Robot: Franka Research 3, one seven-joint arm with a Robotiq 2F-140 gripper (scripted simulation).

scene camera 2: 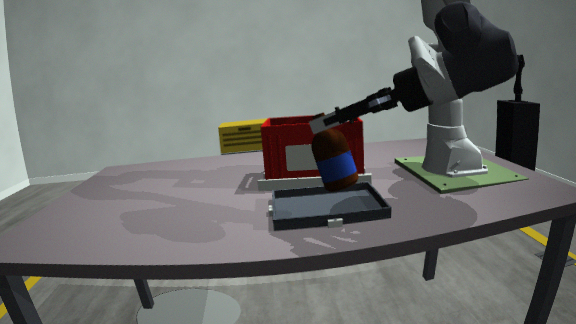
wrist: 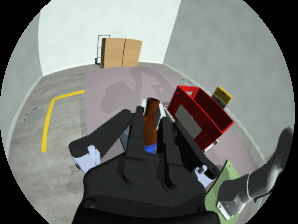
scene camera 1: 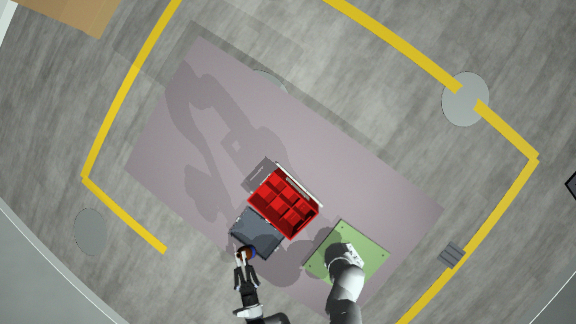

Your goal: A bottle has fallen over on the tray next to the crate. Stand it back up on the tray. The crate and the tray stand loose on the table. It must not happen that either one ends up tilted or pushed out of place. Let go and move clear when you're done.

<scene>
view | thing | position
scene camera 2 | my gripper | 315,126
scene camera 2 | dark grey tray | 318,205
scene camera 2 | glass bottle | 330,149
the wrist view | my gripper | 151,107
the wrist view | red crate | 194,116
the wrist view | glass bottle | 149,129
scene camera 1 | my gripper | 239,251
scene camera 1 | dark grey tray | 251,229
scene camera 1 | red crate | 291,223
</scene>
